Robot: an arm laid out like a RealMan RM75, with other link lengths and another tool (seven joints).
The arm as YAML. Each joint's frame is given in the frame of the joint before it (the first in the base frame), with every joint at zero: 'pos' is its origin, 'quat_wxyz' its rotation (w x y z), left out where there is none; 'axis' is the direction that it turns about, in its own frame. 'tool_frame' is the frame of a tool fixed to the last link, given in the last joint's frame.
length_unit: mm
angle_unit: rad
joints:
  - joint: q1
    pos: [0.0, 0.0, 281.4]
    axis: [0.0, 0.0, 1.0]
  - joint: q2
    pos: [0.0, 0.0, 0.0]
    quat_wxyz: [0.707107, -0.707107, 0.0, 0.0]
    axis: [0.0, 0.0, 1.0]
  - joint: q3
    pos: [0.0, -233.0, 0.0]
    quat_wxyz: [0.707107, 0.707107, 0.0, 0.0]
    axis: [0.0, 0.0, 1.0]
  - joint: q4
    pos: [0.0, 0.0, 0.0]
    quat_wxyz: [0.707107, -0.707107, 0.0, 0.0]
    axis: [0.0, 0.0, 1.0]
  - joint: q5
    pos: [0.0, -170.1, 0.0]
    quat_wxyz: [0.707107, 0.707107, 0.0, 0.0]
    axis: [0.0, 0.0, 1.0]
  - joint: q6
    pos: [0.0, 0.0, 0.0]
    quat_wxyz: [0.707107, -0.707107, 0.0, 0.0]
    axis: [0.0, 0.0, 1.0]
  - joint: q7
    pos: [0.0, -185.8, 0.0]
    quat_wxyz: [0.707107, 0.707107, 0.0, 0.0]
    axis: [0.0, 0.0, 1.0]
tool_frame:
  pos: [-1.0, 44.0, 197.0]
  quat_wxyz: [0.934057, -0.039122, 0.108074, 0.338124]
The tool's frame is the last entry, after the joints.
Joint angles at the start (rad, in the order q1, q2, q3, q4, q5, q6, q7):
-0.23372, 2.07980, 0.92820, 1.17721, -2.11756, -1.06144, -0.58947
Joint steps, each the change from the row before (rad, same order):
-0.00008, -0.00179, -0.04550, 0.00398, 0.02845, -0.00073, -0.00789
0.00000, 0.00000, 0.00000, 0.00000, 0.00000, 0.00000, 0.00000
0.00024, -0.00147, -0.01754, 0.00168, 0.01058, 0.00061, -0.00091
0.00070, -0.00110, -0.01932, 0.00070, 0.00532, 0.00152, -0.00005
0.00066, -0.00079, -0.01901, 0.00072, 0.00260, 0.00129, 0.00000
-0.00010, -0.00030, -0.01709, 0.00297, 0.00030, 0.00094, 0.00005
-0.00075, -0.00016, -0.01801, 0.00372, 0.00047, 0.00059, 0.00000
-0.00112, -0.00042, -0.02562, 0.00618, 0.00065, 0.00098, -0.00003
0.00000, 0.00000, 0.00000, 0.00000, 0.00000, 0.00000, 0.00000
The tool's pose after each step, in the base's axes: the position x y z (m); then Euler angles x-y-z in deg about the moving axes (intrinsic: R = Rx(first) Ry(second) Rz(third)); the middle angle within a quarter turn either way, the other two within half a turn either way. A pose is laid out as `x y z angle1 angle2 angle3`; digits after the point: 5 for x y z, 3 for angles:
0.25209 0.44613 0.12748 -87.167 8.288 87.630
0.25209 0.44613 0.12748 -87.167 8.288 87.630
0.25067 0.44578 0.12095 -87.987 8.190 88.182
0.24725 0.44554 0.11272 -89.007 7.827 88.596
0.24297 0.44518 0.10451 -90.011 7.356 88.912
0.23787 0.44473 0.09757 -90.851 6.796 89.212
0.23255 0.44396 0.09054 -91.694 6.223 89.551
0.22470 0.44264 0.08078 -92.875 5.375 90.040
0.22470 0.44264 0.08078 -92.875 5.375 90.040

